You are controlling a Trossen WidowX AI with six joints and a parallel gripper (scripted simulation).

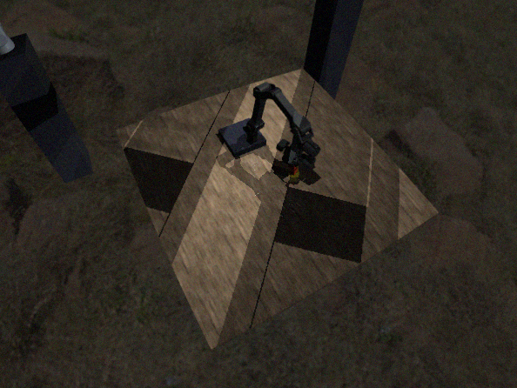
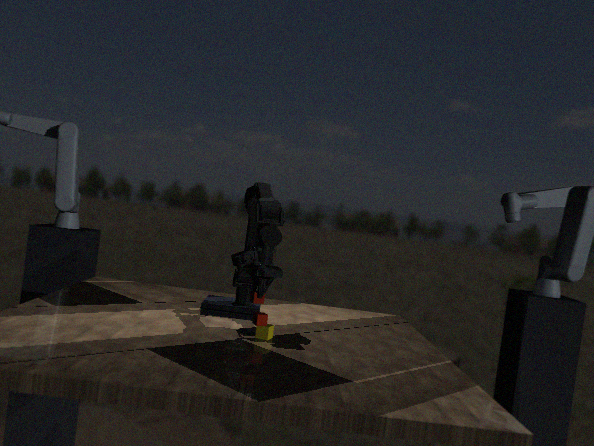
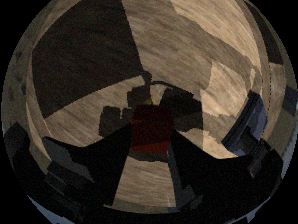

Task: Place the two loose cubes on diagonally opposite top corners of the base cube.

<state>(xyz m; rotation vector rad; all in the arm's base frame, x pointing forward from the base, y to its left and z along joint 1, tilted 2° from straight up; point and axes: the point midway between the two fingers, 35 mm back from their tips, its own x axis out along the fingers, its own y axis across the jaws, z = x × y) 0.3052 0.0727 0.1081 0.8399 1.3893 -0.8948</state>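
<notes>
Right now the yellow base cube is 10 cm below my gripper tip, 3 cm to the left of it and 2 cm behind it.
</notes>
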